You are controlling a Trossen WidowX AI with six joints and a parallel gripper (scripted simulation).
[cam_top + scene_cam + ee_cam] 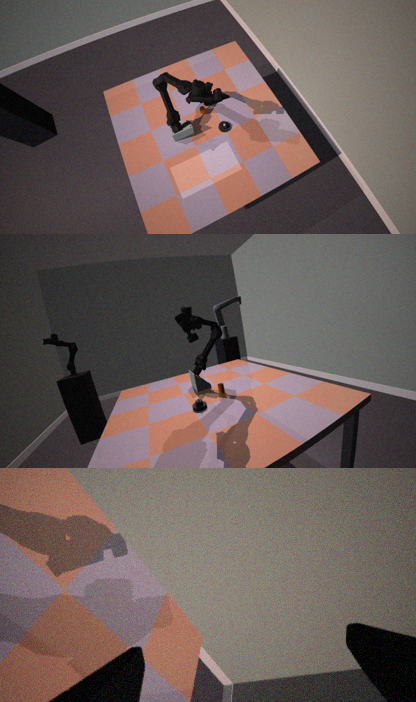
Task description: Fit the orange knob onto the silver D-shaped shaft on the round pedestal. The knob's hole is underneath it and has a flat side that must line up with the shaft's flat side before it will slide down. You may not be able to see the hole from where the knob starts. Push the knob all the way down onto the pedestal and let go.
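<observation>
Right now the orange knob is 390 mm below my gripper tip, 180 mm to the left of it and 60 mm behind it. The rest, counted from my gripper tip: black round pedestal 410 mm below, 20 mm to the right, 20 mm ahead.
</observation>
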